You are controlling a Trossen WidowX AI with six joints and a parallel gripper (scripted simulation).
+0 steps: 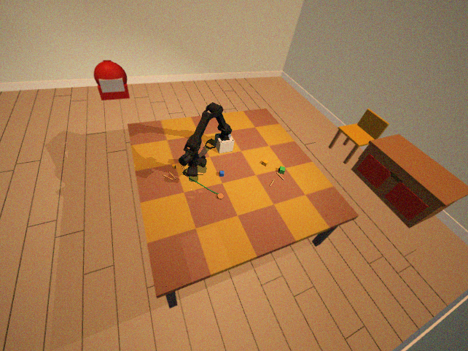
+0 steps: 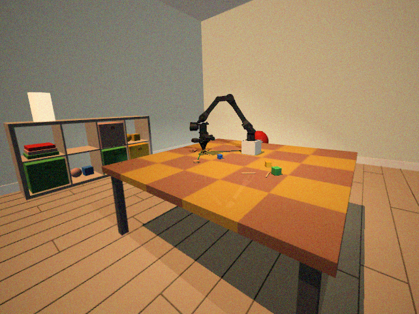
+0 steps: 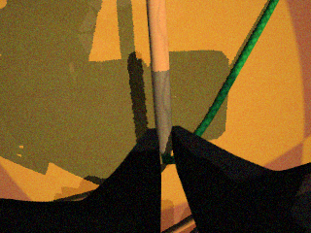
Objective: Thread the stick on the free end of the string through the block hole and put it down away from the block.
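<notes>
Now: the blue cube 3 cm ahead of my gripper tip, 19 cm to the left of it and 2 cm below it. Also, from my gripper tip: round wooden button 20 cm ahead, 14 cm to the left, 2 cm below; then thin wooden stick 1 cm to the left; then yellow cube 1 cm behind, 55 cm to the left, 1 cm below.
</notes>
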